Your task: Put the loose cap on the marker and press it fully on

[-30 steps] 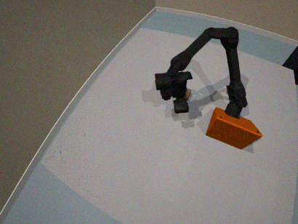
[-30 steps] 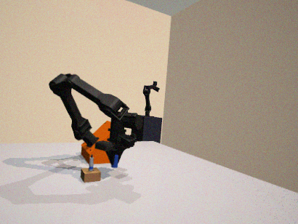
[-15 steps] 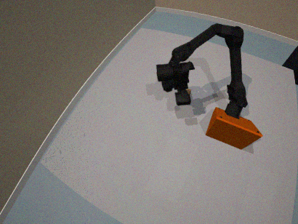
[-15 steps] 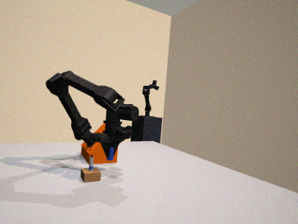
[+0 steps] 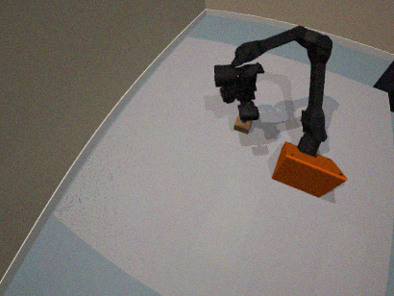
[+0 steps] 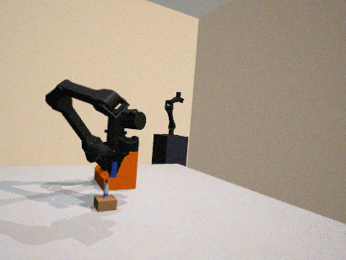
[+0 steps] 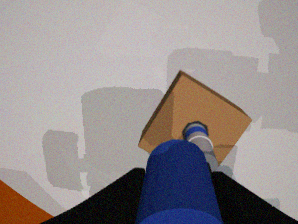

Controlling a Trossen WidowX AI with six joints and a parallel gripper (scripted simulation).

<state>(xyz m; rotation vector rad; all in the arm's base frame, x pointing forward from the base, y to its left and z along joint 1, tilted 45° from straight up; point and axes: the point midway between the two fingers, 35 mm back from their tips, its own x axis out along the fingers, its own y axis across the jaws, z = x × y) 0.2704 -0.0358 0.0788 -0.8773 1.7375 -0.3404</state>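
Now: the holder block 20 mm to the right of my gripper tip and 100 mm below it. Also, from my gripper tip: blue cap 10 mm above.
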